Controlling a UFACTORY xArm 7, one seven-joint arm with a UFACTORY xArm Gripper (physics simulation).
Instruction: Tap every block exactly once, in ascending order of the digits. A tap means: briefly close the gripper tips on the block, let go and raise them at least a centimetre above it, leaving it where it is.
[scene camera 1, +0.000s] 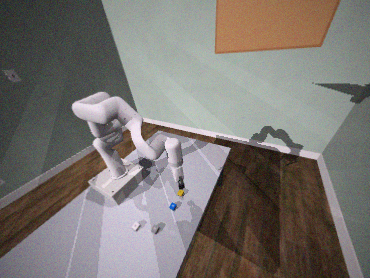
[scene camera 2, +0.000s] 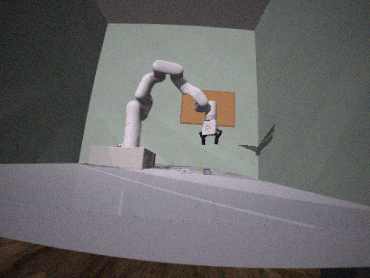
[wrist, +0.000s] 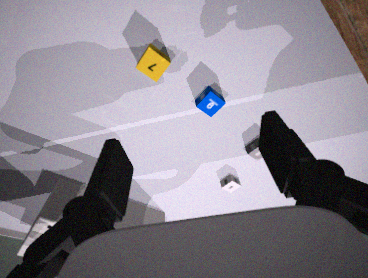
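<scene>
A yellow block (scene camera 1: 181, 193) (scene camera 2: 203, 169) (wrist: 153, 63) shows a digit like a 7. A blue block (scene camera 1: 173, 206) (scene camera 2: 207, 171) (wrist: 210, 102) shows a 6 or 9 with a bar. A white block (scene camera 1: 136, 227) (wrist: 231, 185) has a mark too small to read. A greyish block (scene camera 1: 155, 229) (wrist: 253, 146) is partly hidden by a finger in the wrist view, its digit unreadable. All rest apart on the table. My gripper (scene camera 1: 181, 185) (scene camera 2: 210, 143) (wrist: 191, 142) is open and empty, raised well above the table. In scene camera 1 it appears near the yellow block.
The pale table (scene camera 1: 115, 240) (scene camera 2: 150, 215) carries the arm's base (scene camera 1: 117, 187) (scene camera 2: 120, 156) to the left of the blocks. The table's edge and the wooden floor (scene camera 1: 250, 210) lie to the right in scene camera 1. An orange panel (scene camera 1: 275, 25) (scene camera 2: 225, 112) is on the wall.
</scene>
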